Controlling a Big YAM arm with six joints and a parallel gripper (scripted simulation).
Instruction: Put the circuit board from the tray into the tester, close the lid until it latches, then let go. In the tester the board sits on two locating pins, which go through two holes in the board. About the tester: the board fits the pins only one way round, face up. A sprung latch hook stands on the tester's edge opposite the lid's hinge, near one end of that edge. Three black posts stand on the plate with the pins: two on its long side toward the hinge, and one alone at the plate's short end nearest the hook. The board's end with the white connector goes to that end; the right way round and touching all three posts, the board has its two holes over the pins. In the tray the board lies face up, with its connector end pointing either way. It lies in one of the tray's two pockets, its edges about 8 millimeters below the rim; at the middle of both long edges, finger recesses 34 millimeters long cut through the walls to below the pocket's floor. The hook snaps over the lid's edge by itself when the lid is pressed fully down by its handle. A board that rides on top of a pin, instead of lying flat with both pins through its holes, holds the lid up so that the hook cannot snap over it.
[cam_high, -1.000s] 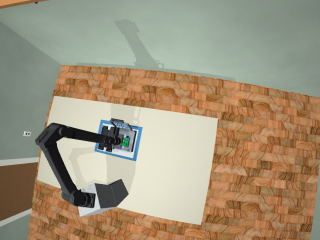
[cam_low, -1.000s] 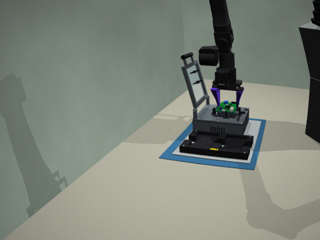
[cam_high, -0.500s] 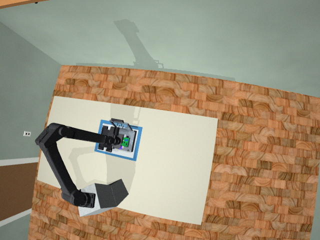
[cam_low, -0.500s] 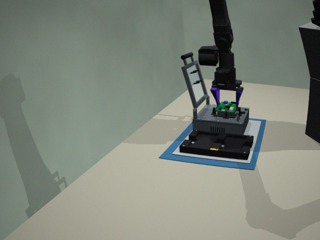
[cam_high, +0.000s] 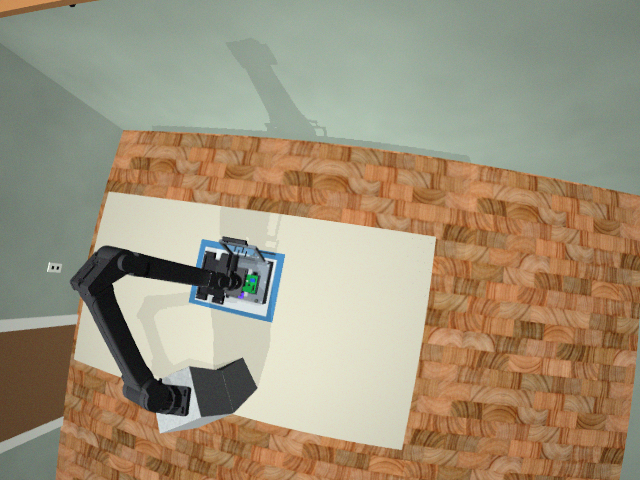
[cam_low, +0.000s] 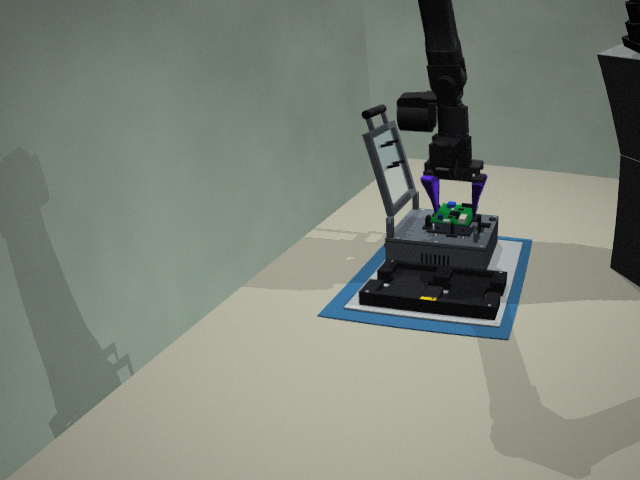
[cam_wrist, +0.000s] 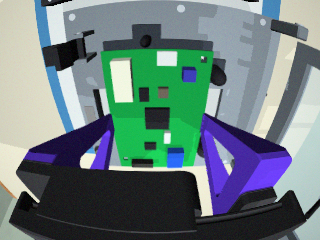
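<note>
My gripper is now right at the green circuit board. From my hand the other things lie so: tester: 4 cm ahead, 3 cm to the left, 2 cm above; then tester lid: 12 cm ahead, 2 cm to the right, 9 cm above; then tester plate: 1 cm ahead, 1 cm to the left, 2 cm below.
</note>
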